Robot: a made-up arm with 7 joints.
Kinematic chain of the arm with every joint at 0, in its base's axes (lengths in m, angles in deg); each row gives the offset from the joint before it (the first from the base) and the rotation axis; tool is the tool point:
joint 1: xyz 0 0 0.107 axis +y
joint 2: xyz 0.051 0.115 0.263 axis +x
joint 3: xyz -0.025 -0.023 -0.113 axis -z
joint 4: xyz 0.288 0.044 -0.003 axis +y
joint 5: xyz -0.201 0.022 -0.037 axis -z
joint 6: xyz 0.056 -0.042 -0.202 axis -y
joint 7: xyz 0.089 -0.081 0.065 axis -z
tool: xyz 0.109 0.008 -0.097
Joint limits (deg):
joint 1: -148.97..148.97
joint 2: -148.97..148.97
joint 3: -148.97..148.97
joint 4: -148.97..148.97
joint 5: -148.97..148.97
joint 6: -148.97..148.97
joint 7: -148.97..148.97
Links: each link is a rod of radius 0.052 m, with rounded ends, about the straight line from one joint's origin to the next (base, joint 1, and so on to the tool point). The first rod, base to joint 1, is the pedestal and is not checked.
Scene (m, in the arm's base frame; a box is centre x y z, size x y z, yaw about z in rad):
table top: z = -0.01
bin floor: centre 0.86 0.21 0 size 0.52 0.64 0.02 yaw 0.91
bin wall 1: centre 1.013 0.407 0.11 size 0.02 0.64 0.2 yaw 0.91
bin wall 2: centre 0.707 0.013 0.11 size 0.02 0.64 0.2 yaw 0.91
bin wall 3: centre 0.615 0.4 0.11 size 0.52 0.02 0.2 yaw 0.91
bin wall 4: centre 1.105 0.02 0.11 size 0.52 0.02 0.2 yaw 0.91
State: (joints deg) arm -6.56 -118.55 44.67 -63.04 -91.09 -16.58 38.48
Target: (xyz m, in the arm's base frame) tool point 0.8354 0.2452 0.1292
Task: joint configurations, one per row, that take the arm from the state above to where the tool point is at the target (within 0.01 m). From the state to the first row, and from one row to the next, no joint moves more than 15 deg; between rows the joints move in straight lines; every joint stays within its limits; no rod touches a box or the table.
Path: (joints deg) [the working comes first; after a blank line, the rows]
Joints at the target: 38.81 -139.20 44.71 -85.27 -81.63 -19.17 42.03
Straight joint move there: clear.

1: 4.78 -123.71 44.68 -68.60 -88.72 -17.23 39.37
2: 16.13 -128.87 44.69 -74.15 -86.36 -17.87 40.25
3: 27.47 -134.04 44.70 -79.71 -83.99 -18.52 41.14
4: 38.81 -139.20 44.71 -85.27 -81.63 -19.17 42.03

